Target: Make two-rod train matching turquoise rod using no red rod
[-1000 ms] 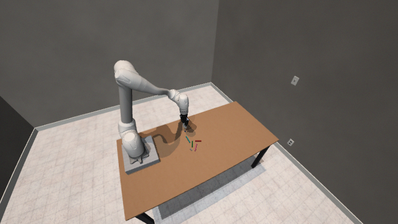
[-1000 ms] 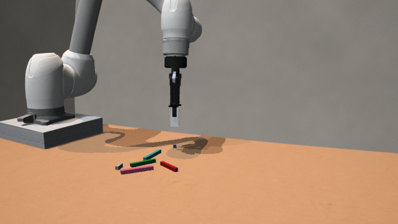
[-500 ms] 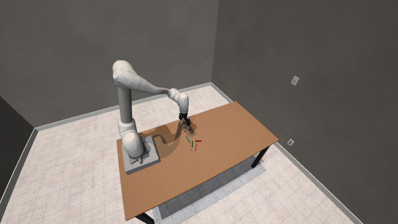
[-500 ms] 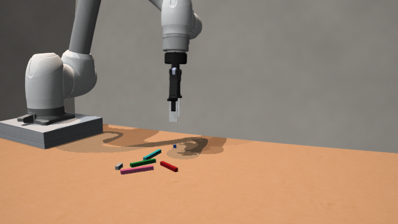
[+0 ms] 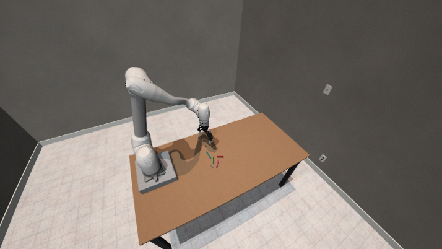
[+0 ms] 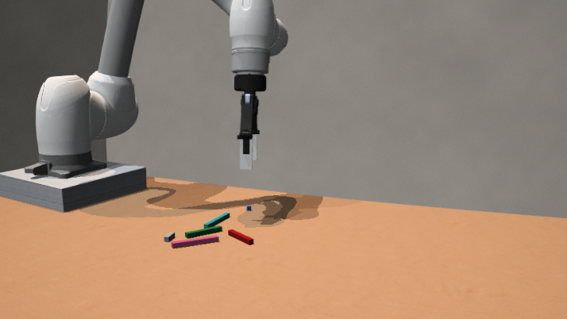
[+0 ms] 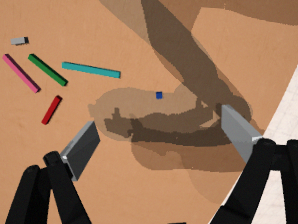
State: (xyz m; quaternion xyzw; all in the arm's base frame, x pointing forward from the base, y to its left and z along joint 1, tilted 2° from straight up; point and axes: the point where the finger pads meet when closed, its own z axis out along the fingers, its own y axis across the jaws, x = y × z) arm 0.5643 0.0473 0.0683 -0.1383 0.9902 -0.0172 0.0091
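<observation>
The pink rod is 10 mm behind my hand, 260 mm to the right of it and 120 mm below it. Also, from my hand: turquoise rod: 30 mm behind, 120 mm to the right, 120 mm below; green rod: 20 mm behind, 200 mm to the right, 120 mm below; blue rod: 120 mm below.
</observation>
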